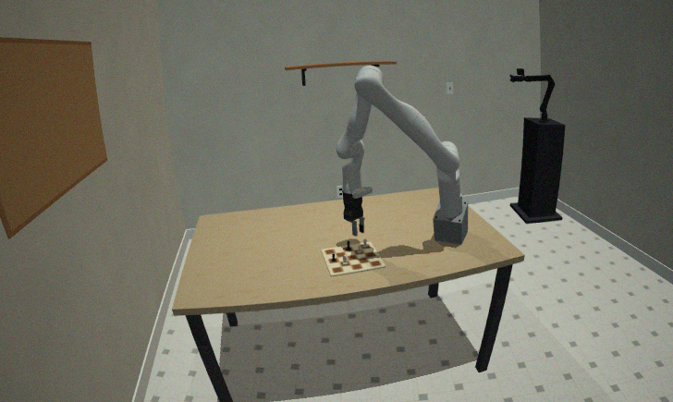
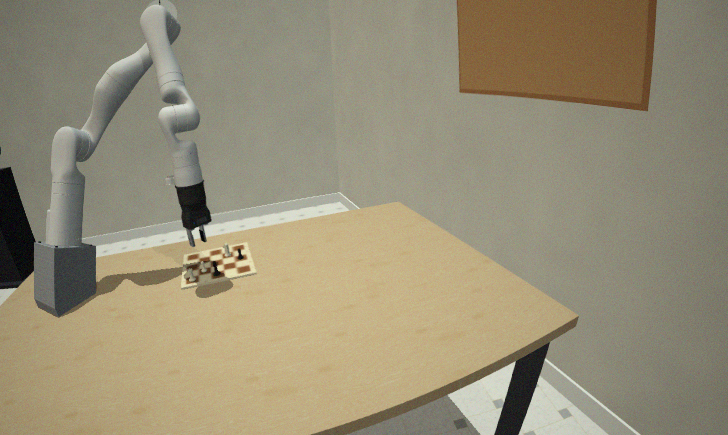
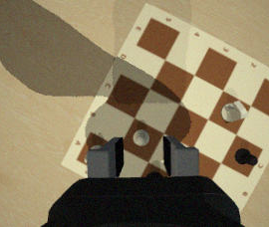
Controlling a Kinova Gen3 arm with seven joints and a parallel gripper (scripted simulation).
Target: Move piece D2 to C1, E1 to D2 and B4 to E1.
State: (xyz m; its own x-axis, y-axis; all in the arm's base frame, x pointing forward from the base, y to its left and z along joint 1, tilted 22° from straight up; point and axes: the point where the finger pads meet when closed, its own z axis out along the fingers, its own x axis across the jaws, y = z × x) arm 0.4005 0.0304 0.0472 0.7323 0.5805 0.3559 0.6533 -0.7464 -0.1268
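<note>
Now: the chessboard 30 mm ahead of my hand, 40 mm to the left of it and 110 mm below it. Round my hand: white piece 60 mm ahead, 90 mm to the left, 90 mm below.
</note>
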